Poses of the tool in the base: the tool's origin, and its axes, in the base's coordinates. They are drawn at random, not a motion.
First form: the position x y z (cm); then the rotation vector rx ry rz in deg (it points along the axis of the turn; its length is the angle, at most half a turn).
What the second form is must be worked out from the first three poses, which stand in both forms.
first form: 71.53 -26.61 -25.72 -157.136 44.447 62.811
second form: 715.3 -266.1 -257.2 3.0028 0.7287 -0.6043
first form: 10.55 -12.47 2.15 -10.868 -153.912 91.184
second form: 105.5 -124.7 21.5 -2.0747 0.0501 3.0302
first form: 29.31 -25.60 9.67 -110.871 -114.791 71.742
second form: 293.1 -256.0 96.7 -2.4105 0.4793 1.7920
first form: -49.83 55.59 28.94 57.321 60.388 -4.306
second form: -498.3 555.9 289.4 1.3915 0.8494 0.6302
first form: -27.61 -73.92 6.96 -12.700 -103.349 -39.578
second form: -276.1 -739.2 69.6 2.0813 -1.1659 -2.6486
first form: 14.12 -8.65 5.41 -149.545 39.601 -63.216
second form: 141.2 -86.5 54.1 -2.6434 -0.6632 -0.6925
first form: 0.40 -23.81 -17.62 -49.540 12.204 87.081
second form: 4.0 -238.1 -176.2 -0.4749 0.6720 1.4465
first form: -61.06 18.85 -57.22 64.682 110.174 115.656
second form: -610.6 188.5 -572.2 1.6747 -0.4293 2.4678
